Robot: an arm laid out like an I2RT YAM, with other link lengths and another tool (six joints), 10 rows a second.
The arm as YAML. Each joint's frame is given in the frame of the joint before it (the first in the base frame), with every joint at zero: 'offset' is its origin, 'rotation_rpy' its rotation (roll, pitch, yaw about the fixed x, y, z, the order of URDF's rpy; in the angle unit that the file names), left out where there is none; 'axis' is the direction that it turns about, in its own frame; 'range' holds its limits. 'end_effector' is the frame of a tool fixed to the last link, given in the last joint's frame.
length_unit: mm
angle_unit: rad
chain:
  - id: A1
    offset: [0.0, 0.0, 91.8]
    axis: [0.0, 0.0, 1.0]
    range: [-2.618, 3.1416]
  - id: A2
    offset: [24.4, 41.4, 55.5]
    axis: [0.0, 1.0, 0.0]
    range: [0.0, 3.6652]
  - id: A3
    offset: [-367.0, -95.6, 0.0]
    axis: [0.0, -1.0, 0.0]
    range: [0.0, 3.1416]
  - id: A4
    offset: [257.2, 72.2, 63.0]
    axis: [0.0, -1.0, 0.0]
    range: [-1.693, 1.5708]
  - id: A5
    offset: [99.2, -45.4, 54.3]
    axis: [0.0, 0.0, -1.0]
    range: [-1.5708, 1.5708]
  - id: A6
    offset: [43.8, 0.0, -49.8]
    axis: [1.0, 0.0, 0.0]
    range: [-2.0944, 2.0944]
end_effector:
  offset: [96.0, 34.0, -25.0]
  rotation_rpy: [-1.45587, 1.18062, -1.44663]
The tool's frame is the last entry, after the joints.
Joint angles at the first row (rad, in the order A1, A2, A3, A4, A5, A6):
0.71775, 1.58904, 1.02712, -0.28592, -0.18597, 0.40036
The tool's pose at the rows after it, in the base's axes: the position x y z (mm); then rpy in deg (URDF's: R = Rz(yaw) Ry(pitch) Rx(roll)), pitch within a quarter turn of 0, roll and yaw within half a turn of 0:
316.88 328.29 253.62 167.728 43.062 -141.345
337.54 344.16 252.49 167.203 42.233 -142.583
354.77 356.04 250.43 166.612 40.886 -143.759
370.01 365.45 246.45 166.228 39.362 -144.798
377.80 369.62 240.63 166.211 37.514 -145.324
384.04 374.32 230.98 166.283 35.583 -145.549
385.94 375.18 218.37 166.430 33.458 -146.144
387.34 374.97 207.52 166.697 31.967 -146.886
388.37 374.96 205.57 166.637 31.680 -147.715
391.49 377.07 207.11 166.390 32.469 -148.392
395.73 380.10 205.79 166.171 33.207 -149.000
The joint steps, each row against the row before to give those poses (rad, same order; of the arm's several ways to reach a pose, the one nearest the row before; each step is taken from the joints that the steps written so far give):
-0.00001, 0.07173, 0.07707, -0.01830, -0.00001, 0.01029
-0.00305, 0.07208, 0.08619, -0.02554, 0.00229, 0.01450
-0.00533, 0.06256, 0.08165, -0.03971, -0.00189, 0.01259
-0.00573, 0.05722, 0.07402, -0.04082, -0.00076, 0.01107
-0.00344, 0.03817, 0.04731, -0.04005, 0.00074, 0.00648
-0.00076, 0.04042, 0.03812, -0.03050, 0.00039, 0.00457
0.00000, 0.02786, 0.00994, -0.01717, 0.00497, 0.01107
0.00000, 0.01906, -0.00115, -0.00383, 0.00877, 0.01297
0.00000, 0.00305, -0.00154, 0.00192, 0.00571, 0.01296
0.00001, 0.00078, 0.00003, 0.01639, 0.00344, 0.00918
0.00000, 0.00761, -0.00003, 0.02214, 0.00344, 0.00801

